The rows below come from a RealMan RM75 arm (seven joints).
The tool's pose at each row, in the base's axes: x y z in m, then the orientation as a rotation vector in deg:
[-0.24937 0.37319 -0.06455 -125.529 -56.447 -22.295]
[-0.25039 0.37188 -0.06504 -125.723 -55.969 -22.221]
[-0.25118 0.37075 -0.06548 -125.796 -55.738 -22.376]
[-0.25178 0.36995 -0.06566 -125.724 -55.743 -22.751]
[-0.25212 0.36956 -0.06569 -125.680 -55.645 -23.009]
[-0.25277 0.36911 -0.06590 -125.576 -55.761 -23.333]
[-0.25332 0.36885 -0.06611 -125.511 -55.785 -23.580]
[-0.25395 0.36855 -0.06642 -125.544 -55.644 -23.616]
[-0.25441 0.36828 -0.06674 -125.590 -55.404 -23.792]
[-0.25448 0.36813 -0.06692 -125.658 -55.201 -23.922]
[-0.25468 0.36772 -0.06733 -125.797 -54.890 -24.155]
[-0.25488 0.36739 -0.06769 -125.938 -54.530 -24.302]
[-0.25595 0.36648 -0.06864 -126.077 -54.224 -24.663]
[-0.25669 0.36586 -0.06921 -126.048 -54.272 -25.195]
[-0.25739 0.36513 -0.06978 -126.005 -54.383 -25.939]
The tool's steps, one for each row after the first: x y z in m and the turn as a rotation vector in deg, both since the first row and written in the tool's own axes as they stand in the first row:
[-0.00164 0.00009 -0.00056 -0.066 0.066 0.391]
[-0.00300 0.00024 -0.00102 -0.156 0.221 0.522]
[-0.00392 0.00025 -0.00145 -0.245 0.473 0.398]
[-0.00437 0.00020 -0.00170 -0.296 0.683 0.384]
[-0.00516 0.00003 -0.00185 -0.354 0.873 0.190]
[-0.00577 -0.00016 -0.00188 -0.401 1.037 0.091]
[-0.00651 -0.00035 -0.00186 -0.423 1.100 0.185]
[-0.00713 -0.00041 -0.00182 -0.499 1.281 0.310]
[-0.00735 -0.00031 -0.00179 -0.581 1.411 0.428]
[-0.00792 -0.00007 -0.00179 -0.750 1.617 0.603]
[-0.00841 0.00011 -0.00176 -0.880 1.789 0.838]
[-0.01010 0.00019 -0.00170 -1.104 2.069 0.973]
[-0.01123 0.00020 -0.00172 -1.304 2.379 0.781]
[-0.01238 0.00029 -0.00182 -1.589 2.795 0.481]

